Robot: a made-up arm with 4 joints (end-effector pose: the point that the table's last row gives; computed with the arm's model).
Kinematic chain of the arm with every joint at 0, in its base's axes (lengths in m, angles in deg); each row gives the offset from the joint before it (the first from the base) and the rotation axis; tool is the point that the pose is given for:
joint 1: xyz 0 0 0.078 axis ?
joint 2: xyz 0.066 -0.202 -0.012 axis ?
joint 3: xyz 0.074 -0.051 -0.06 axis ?
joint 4: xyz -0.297 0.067 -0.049 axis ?
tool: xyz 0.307 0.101 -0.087
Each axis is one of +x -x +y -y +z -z.
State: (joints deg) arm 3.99 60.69 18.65 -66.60
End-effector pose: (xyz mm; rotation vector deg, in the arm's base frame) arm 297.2 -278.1 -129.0 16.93 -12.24 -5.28
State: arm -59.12 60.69 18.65 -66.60
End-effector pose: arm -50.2 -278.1 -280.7 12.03 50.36 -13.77
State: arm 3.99 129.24 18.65 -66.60
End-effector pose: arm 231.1 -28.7 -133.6 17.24 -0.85 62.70
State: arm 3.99 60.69 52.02 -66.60
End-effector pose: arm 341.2 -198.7 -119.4 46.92 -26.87 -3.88
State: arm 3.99 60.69 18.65 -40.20
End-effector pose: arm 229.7 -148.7 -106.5 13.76 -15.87 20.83
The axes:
joint 1: -y
joint 2: +z
joint 3: -y
joint 4: +z

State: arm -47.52 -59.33 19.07 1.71
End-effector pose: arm 14.6 -245.1 -231.6 -32.42 26.27 -48.43
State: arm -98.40 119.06 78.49 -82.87
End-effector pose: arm -284.3 85.6 -104.5 85.62 92.60 -45.58
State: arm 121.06 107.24 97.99 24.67
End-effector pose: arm 211.9 -64.6 -55.4 40.83 75.51 -107.46
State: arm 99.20 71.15 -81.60 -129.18
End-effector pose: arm -359.8 -408.7 321.0 -20.45 -86.28 -108.47
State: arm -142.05 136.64 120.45 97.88
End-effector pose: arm 116.3 -140.6 652.7 65.22 -61.42 -16.44
